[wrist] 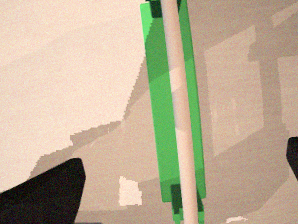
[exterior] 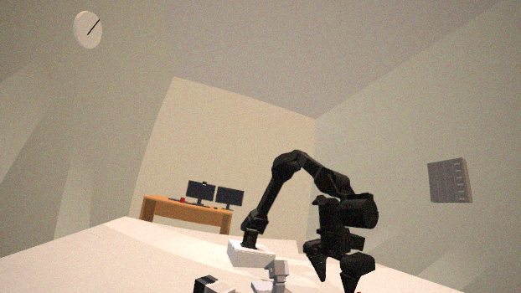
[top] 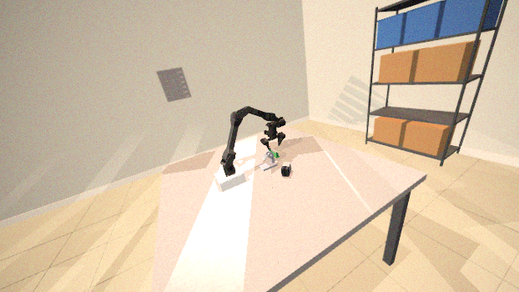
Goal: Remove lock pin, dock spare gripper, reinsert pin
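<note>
Right now the green part is 2 cm to the left of my gripper tip and 4 cm below it. Round my gripper tip: spare gripper: 3 cm behind, 26 cm to the right, 4 cm below; then mount: 9 cm behind, 11 cm to the right, 2 cm below.
</note>
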